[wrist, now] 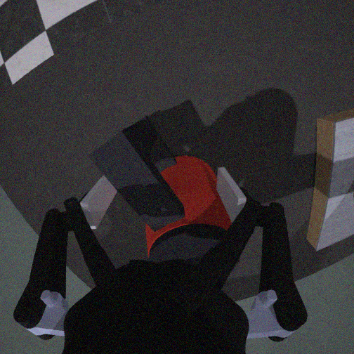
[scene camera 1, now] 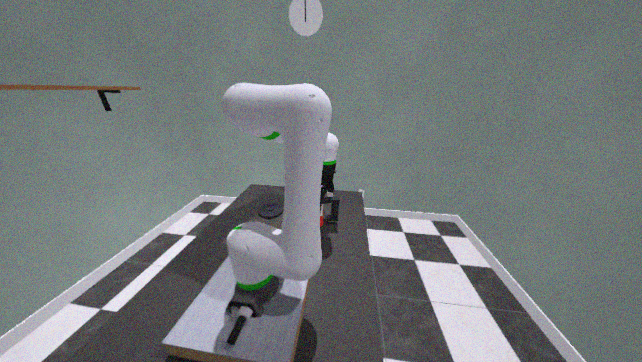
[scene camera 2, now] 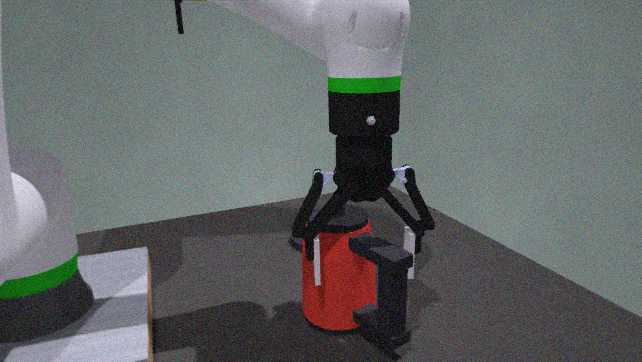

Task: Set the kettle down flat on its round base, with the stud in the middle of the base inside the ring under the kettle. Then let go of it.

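The red kettle (scene camera 1: 321, 221) (scene camera 2: 337, 285) (wrist: 192, 175) stands upright on the dark table, with a dark lid (scene camera 2: 345, 220) and a black handle (scene camera 2: 392, 295) (wrist: 150, 182) towards the right in scene camera 2. The ring under it is hidden. The round dark base (scene camera 1: 270, 210) lies on the table to the kettle's left in scene camera 1; its stud is too small to make out. My gripper (scene camera 2: 364, 270) (wrist: 165, 179) points down, open and holding nothing. Its fingers are at upper-body height: one beside the red body, the other beyond the handle, with the handle between them in the wrist view.
The arm stands on a pale raised board (scene camera 1: 200, 325) (scene camera 2: 125, 260) (wrist: 340, 200) with wooden edges. A brown shelf (scene camera 1: 60, 88) with a black bracket hangs on the back left wall. Checkered floor (scene camera 1: 445, 280) with a white border surrounds the dark table (scene camera 1: 345, 300).
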